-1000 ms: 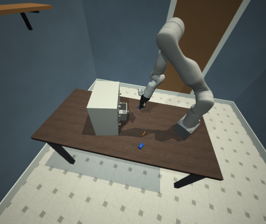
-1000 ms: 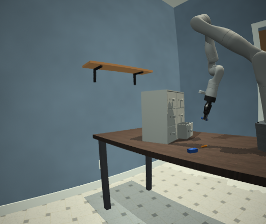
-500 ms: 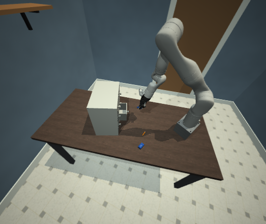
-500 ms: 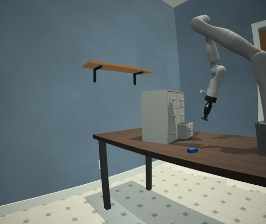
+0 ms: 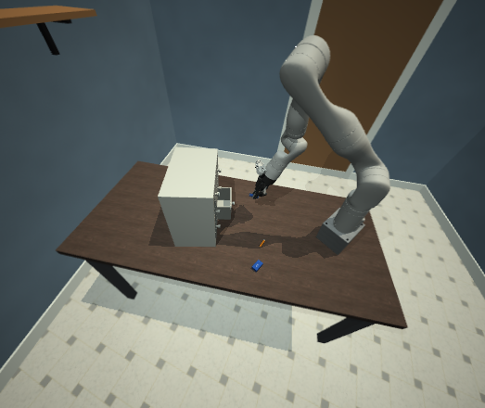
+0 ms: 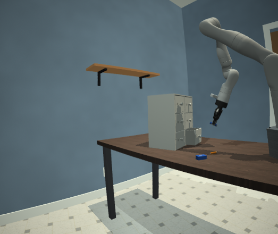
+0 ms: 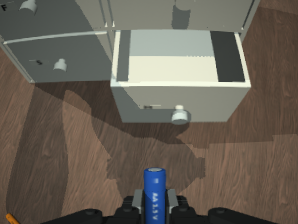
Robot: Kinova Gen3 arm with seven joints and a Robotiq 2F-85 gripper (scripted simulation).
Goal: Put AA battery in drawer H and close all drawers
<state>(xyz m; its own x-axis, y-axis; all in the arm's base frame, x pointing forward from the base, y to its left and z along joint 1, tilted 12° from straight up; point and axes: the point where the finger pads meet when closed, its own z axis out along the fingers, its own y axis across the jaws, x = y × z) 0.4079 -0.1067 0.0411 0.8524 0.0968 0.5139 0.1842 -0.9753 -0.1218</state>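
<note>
My hand is 200 mm short of the drawer marked H, 10 mm to the right of it and 120 mm above it. Also, from my hand: blue block 60 mm behind, 290 mm to the left, 150 mm below; orange AA battery 70 mm behind, 180 mm to the left, 150 mm below.
</note>
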